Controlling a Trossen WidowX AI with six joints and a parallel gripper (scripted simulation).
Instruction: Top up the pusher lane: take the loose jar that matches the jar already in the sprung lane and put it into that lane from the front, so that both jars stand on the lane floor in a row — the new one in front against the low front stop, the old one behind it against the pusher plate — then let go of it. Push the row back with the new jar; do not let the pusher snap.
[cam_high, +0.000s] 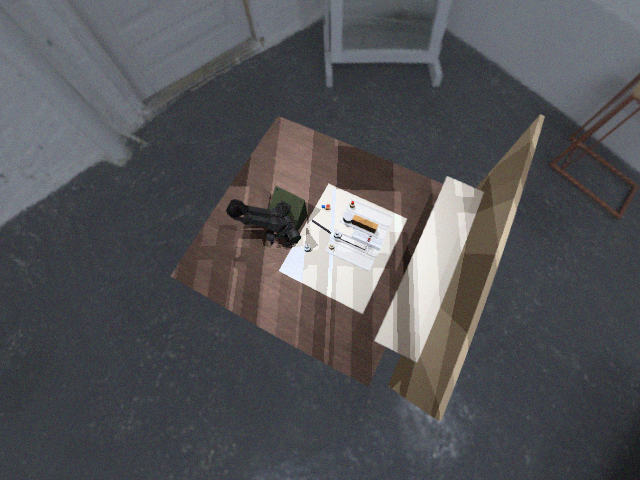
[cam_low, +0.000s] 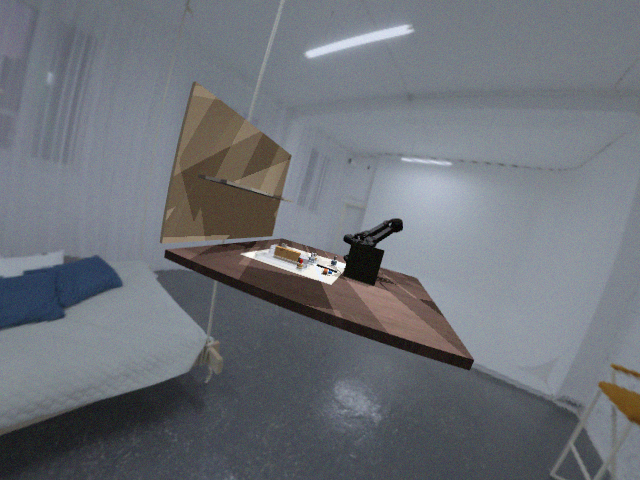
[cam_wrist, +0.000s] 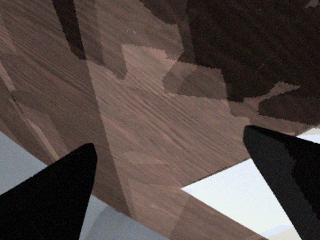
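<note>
My gripper tip is 14 cm short of the thin black stick, 25 cm to the right of it and 3 cm above it. From my gripper tip the other things lie so: white lane fixture 39 cm ahead, 30 cm to the left, 2 cm below; then white shelf 76 cm ahead, 29 cm to the left, 33 cm above.
</note>
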